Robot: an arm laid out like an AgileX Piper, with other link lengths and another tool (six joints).
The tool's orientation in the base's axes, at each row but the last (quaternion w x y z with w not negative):
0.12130 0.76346 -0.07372 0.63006
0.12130 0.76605 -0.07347 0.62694
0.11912 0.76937 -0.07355 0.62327
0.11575 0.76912 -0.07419 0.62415
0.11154 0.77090 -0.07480 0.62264
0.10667 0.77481 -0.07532 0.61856
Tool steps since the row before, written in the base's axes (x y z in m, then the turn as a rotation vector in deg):
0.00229 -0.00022 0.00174 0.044 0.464 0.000
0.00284 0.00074 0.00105 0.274 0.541 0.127
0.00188 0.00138 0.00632 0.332 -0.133 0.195
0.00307 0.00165 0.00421 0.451 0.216 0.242
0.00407 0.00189 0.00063 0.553 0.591 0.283
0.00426 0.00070 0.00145 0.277 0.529 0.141
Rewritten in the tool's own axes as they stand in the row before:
0.00214 -0.00024 0.00192 0.027 -0.457 -0.088
0.00163 -0.00136 0.00228 0.201 -0.580 0.084
0.00662 -0.00124 0.00016 0.256 0.059 0.311
0.00481 -0.00202 0.00163 0.338 -0.304 0.320
0.00153 -0.00281 0.00321 0.408 -0.688 0.308
0.00238 -0.00163 0.00353 0.207 -0.570 0.094

